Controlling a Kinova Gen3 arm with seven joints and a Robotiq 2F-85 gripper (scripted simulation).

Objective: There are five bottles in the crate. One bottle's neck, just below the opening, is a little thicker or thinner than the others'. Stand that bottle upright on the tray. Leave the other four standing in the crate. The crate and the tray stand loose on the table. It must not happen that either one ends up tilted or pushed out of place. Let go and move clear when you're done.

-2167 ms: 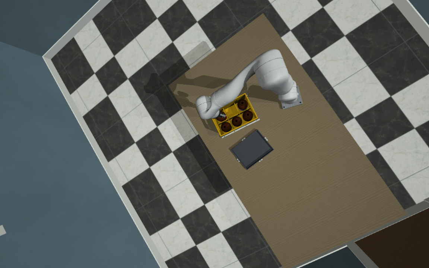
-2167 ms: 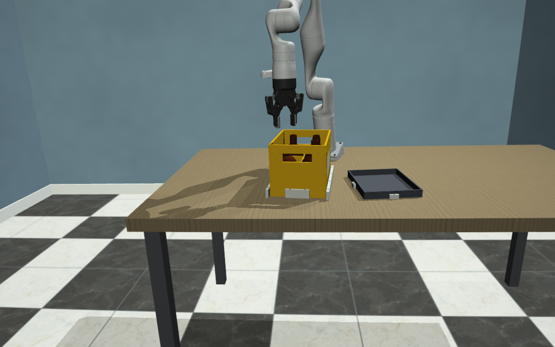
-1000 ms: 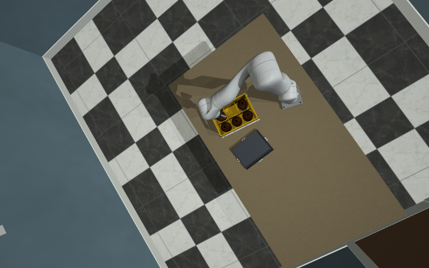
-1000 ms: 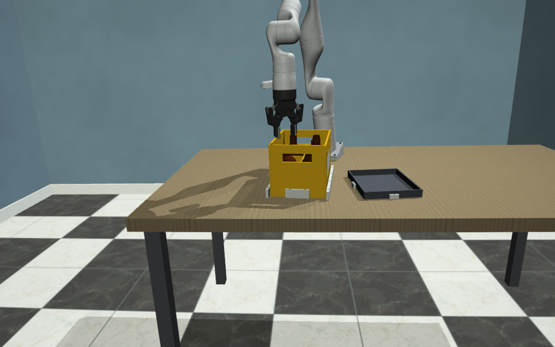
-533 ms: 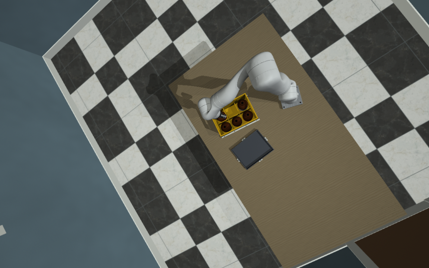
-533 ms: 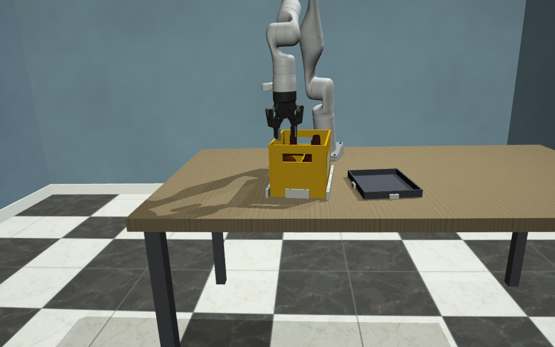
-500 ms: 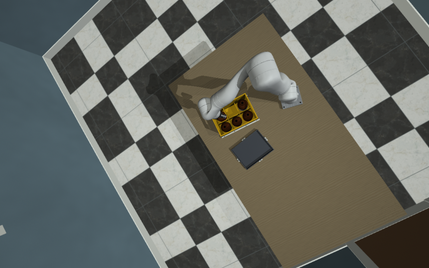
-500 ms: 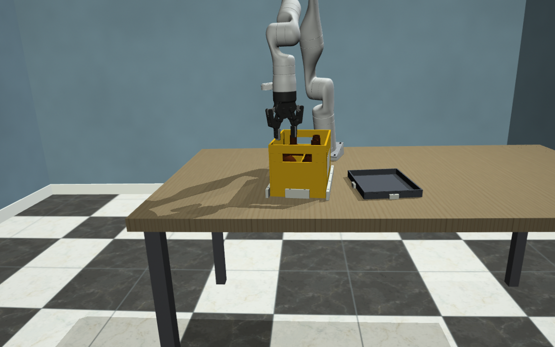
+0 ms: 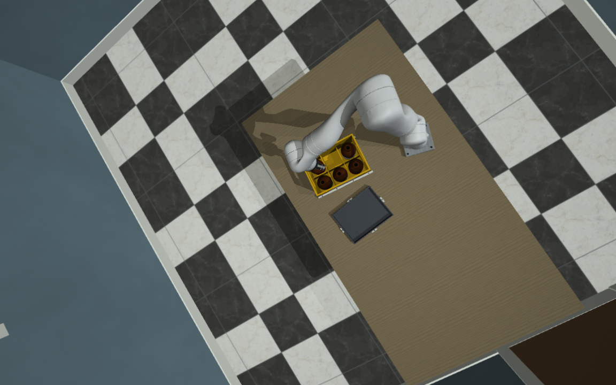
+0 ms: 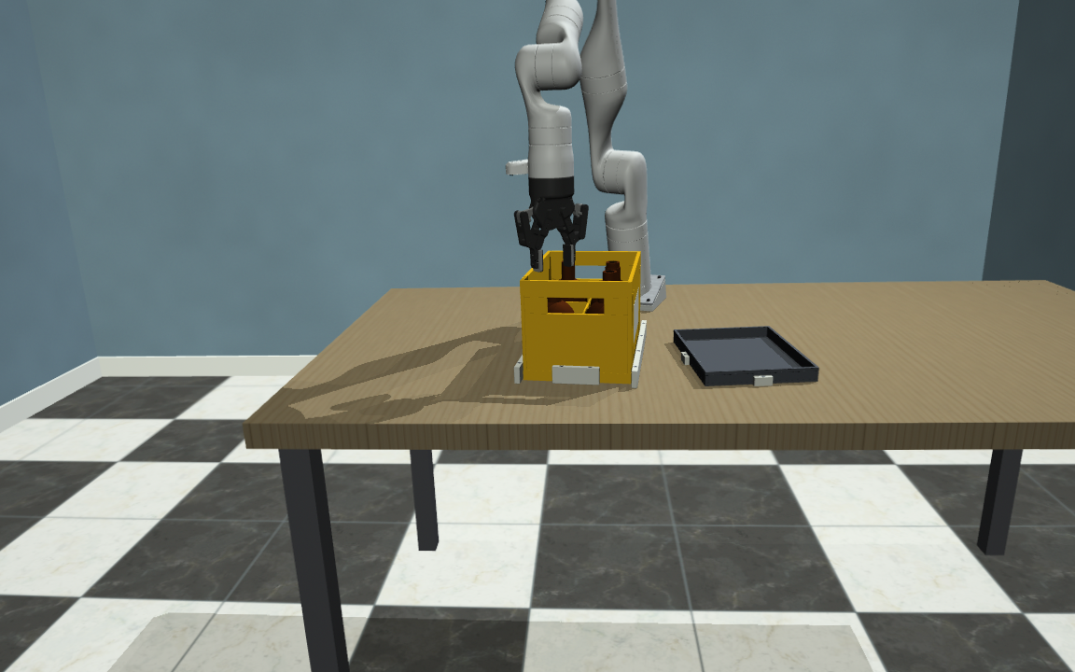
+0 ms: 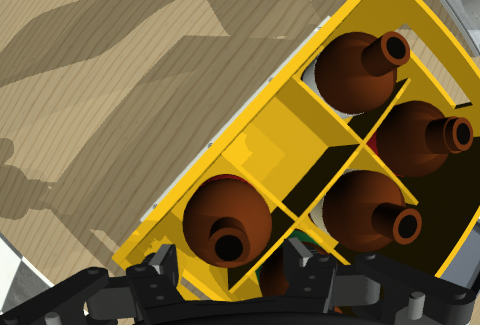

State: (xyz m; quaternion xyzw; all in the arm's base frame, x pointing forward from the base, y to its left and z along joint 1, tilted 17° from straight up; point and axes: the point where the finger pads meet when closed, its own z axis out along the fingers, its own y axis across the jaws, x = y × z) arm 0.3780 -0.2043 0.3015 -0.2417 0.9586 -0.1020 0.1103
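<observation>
Right now the yellow crate is 70 mm behind my hand, 70 mm to the left of it and 120 mm below it. Round my hand: brown bottle (140 mm behind, 130 mm to the left, 110 mm below); dark tray (10 mm ahead, 340 mm to the left, 190 mm below).
</observation>
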